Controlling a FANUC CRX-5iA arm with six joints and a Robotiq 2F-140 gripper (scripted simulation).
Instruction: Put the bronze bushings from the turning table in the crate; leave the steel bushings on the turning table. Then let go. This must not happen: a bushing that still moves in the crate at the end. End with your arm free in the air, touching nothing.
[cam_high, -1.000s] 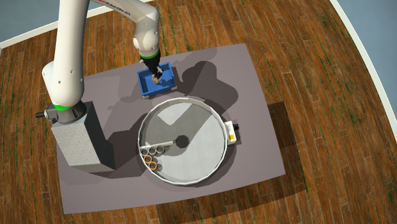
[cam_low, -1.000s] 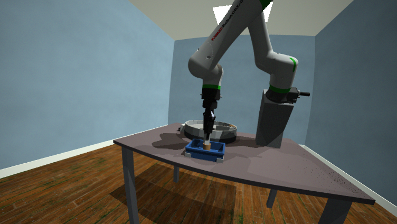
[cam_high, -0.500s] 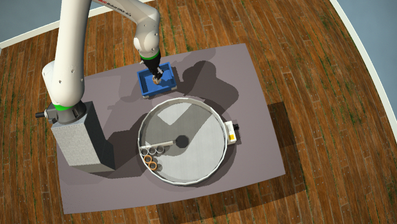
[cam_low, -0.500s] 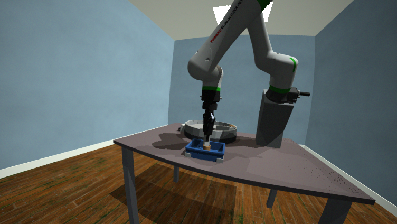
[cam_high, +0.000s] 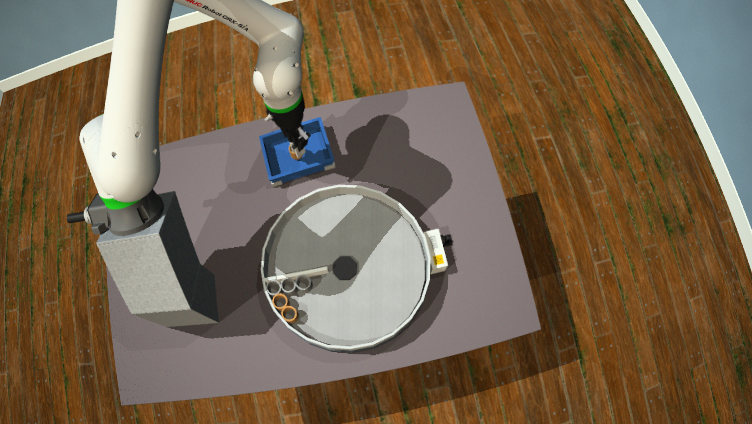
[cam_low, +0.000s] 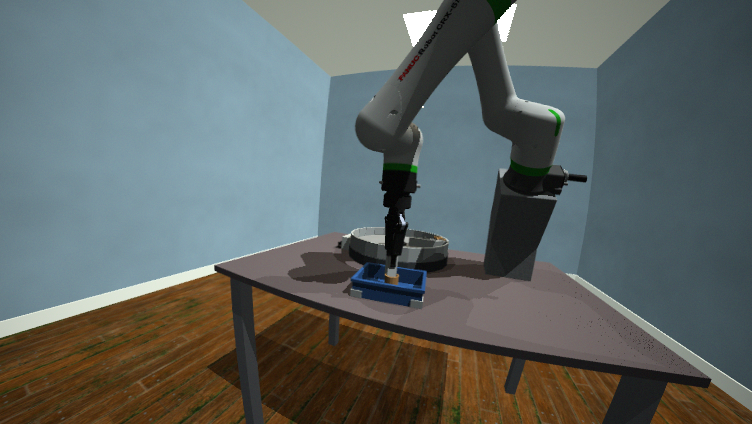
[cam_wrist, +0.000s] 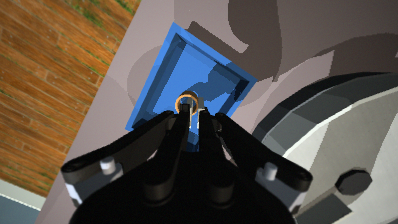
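The blue crate lies 1 cm behind my hand, 1 cm to the left of it and 5 cm below it. The rest, counted from my hand: round turning table: 9 cm ahead, 35 cm to the right, 2 cm below.
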